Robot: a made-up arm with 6 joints. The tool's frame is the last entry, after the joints.
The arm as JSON. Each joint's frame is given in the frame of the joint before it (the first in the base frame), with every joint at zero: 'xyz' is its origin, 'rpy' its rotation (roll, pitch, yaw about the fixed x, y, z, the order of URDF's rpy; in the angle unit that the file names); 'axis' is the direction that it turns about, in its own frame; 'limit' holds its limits. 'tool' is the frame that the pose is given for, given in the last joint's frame.
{
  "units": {
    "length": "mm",
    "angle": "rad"
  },
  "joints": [
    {
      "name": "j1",
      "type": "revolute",
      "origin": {
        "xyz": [
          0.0,
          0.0,
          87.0
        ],
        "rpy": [
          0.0,
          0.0,
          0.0
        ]
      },
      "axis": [
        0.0,
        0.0,
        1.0
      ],
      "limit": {
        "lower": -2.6,
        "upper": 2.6
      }
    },
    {
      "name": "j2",
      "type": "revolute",
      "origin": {
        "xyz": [
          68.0,
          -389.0,
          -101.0
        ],
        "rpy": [
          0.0,
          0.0,
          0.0
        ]
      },
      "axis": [
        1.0,
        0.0,
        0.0
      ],
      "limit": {
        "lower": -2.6,
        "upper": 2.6
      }
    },
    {
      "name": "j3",
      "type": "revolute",
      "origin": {
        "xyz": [
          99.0,
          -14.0,
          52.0
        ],
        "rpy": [
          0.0,
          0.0,
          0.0
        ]
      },
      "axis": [
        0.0,
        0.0,
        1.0
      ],
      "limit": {
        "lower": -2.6,
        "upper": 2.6
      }
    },
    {
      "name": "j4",
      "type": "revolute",
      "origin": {
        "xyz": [
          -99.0,
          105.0,
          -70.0
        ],
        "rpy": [
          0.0,
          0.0,
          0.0
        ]
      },
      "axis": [
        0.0,
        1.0,
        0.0
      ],
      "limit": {
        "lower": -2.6,
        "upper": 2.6
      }
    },
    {
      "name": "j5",
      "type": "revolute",
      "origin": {
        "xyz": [
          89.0,
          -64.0,
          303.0
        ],
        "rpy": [
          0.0,
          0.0,
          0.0
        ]
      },
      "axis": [
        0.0,
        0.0,
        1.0
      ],
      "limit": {
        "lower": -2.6,
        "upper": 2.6
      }
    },
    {
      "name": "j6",
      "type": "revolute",
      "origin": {
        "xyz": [
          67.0,
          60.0,
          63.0
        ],
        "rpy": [
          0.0,
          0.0,
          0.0
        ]
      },
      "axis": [
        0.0,
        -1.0,
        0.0
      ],
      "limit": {
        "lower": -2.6,
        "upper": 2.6
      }
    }
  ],
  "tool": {
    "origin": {
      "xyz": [
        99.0,
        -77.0,
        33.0
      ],
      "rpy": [
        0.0,
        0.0,
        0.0
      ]
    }
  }
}
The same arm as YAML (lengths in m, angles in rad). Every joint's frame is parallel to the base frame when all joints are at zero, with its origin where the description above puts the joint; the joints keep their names.
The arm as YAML. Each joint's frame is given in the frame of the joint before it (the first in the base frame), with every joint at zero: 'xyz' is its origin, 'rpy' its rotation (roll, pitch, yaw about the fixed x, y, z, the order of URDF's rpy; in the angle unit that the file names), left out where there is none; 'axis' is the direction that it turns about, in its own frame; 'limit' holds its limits. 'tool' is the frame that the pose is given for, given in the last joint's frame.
units:
  length: m
  angle: rad
joints:
  - name: j1
    type: revolute
    origin:
      xyz: [0.0, 0.0, 0.087]
    axis: "+z"
    limit:
      lower: -2.6
      upper: 2.6
  - name: j2
    type: revolute
    origin:
      xyz: [0.068, -0.389, -0.101]
    axis: "+x"
    limit:
      lower: -2.6
      upper: 2.6
  - name: j3
    type: revolute
    origin:
      xyz: [0.099, -0.014, 0.052]
    axis: "+z"
    limit:
      lower: -2.6
      upper: 2.6
  - name: j4
    type: revolute
    origin:
      xyz: [-0.099, 0.105, -0.07]
    axis: "+y"
    limit:
      lower: -2.6
      upper: 2.6
  - name: j5
    type: revolute
    origin:
      xyz: [0.089, -0.064, 0.303]
    axis: "+z"
    limit:
      lower: -2.6
      upper: 2.6
  - name: j6
    type: revolute
    origin:
      xyz: [0.067, 0.06, 0.063]
    axis: "-y"
    limit:
      lower: -2.6
      upper: 2.6
tool:
  origin:
    xyz: [0.099, -0.077, 0.033]

